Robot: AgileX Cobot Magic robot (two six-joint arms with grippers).
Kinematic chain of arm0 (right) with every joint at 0, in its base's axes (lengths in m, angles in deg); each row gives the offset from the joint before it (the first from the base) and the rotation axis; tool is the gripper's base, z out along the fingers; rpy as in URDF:
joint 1: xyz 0 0 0.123 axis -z
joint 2: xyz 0 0 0 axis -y
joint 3: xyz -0.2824 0 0.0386 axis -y
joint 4: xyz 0.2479 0 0.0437 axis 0.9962 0 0.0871
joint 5: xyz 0 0 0 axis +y
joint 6: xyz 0.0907 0 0.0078 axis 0.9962 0 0.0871
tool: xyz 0 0 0 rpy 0 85 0
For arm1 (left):
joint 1: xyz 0 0 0.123 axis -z
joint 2: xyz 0 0 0 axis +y
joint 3: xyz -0.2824 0 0.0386 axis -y
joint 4: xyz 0.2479 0 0.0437 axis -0.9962 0 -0.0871
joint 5: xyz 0 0 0 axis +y
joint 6: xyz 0.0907 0 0.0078 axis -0.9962 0 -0.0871
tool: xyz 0 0 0 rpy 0 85 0
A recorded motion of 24 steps. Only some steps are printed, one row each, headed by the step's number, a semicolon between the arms.
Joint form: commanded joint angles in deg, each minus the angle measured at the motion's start. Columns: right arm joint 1, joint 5, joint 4, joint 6, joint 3, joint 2; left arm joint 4, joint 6, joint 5, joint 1, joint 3, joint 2.
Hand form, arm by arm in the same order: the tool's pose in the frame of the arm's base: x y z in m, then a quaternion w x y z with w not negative. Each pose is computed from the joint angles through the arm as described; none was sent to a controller.
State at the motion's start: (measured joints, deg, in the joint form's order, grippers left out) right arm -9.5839 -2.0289 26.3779 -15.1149 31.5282 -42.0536; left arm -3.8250 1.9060 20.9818 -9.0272 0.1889 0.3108
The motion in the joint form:
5: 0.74 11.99 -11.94 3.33 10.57 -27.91; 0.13 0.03 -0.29 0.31 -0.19 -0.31
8: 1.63 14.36 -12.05 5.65 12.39 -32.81; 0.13 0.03 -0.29 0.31 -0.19 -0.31
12: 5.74 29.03 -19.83 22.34 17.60 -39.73; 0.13 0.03 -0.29 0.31 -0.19 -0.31
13: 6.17 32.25 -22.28 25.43 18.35 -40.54; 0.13 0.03 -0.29 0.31 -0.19 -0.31
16: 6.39 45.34 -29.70 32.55 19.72 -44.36; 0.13 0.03 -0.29 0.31 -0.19 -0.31
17: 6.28 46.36 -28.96 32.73 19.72 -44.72; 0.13 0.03 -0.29 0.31 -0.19 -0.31
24: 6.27 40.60 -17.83 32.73 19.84 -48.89; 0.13 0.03 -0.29 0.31 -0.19 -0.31
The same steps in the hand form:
5: 0.2521 0.0432 0.2753 0.47655 -0.05928 0.87465 0.06610; 0.0522 0.0101 0.1806 0.60096 -0.05687 0.79476 0.06295
8: 0.2670 0.0422 0.2597 0.43378 -0.03831 0.89737 0.07139; 0.0522 0.0101 0.1806 0.60096 -0.05687 0.79476 0.06295
12: 0.2819 0.0237 0.2370 0.29778 0.06866 0.94964 0.06919; 0.0522 0.0101 0.1806 0.60096 -0.05687 0.79476 0.06295
13: 0.2816 0.0201 0.2337 0.27093 0.08249 0.95727 0.05862; 0.0522 0.0101 0.1806 0.60096 -0.05687 0.79476 0.06295
16: 0.2743 0.0117 0.2130 0.14538 0.10474 0.98381 0.00337; 0.0522 0.0101 0.1806 0.60096 -0.05687 0.79476 0.06295
17: 0.2732 0.0129 0.2108 0.13276 0.10965 0.98504 0.00647; 0.0522 0.0101 0.1806 0.60096 -0.05687 0.79476 0.06295
24: 0.2878 0.0251 0.1938 0.13381 0.17323 0.97245 0.08013; 0.0522 0.0101 0.1806 0.60096 -0.05687 0.79476 0.06295

